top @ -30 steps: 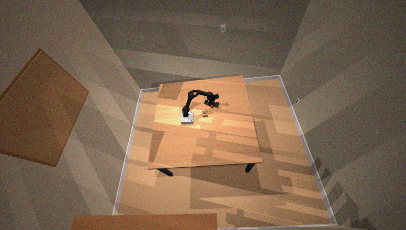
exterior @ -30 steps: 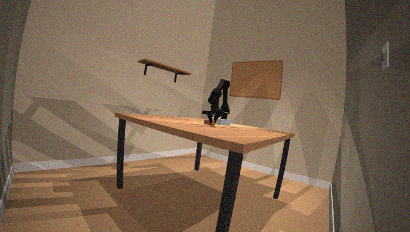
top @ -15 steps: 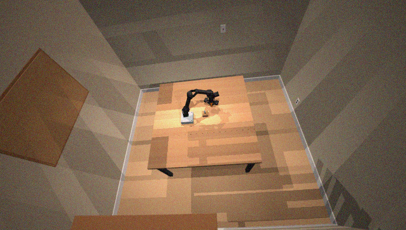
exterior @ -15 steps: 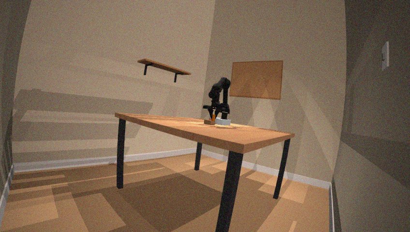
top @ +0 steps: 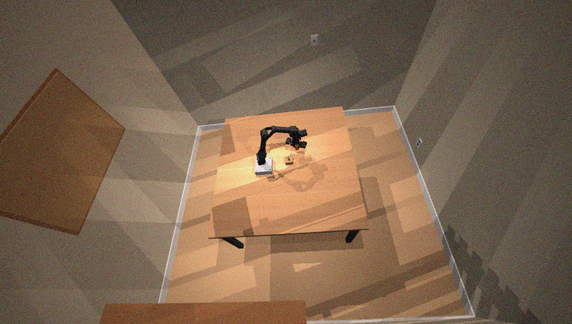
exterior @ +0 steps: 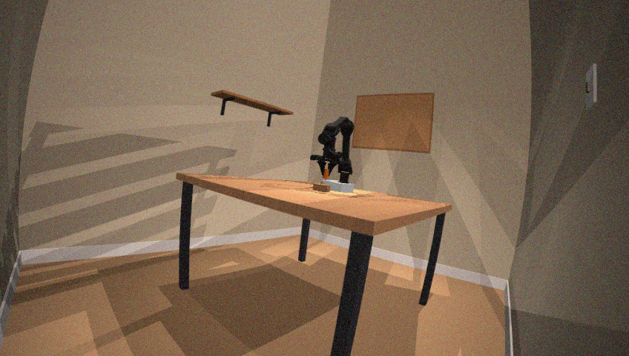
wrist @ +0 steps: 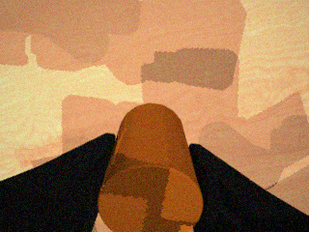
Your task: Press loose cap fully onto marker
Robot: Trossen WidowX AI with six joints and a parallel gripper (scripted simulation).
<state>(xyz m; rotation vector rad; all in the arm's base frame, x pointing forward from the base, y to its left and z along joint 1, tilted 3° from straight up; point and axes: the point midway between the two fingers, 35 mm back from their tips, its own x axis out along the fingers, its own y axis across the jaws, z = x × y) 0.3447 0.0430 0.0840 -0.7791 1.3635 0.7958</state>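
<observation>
The holder block is 9 cm behind my gripper tip, 7 cm to the right of it and 7 cm below it. Also, from my gripper tip: orange cap (1 cm above).
</observation>
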